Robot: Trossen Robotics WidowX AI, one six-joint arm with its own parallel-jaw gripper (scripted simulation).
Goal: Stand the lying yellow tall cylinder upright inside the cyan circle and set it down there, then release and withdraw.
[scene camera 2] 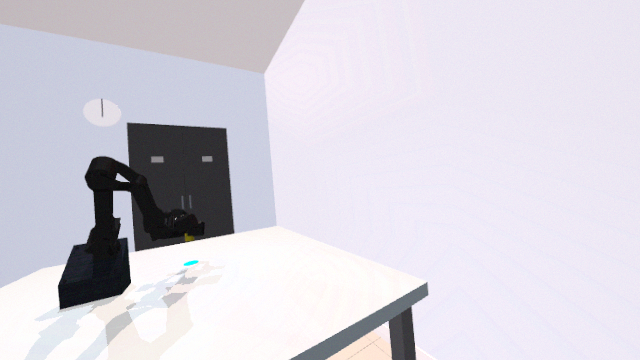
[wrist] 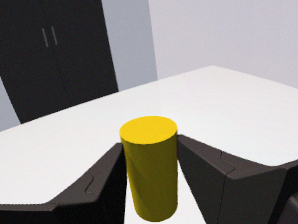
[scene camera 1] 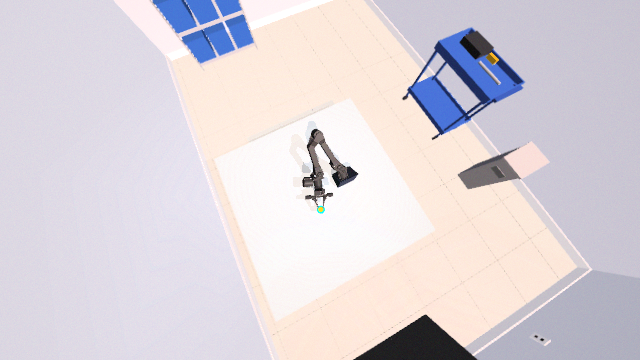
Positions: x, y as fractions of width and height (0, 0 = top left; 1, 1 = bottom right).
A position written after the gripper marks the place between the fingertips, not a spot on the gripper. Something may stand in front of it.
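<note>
A yellow tall cylinder (wrist: 0.51, 0.64) is held by the gripper (wrist: 0.50, 0.65).
</note>
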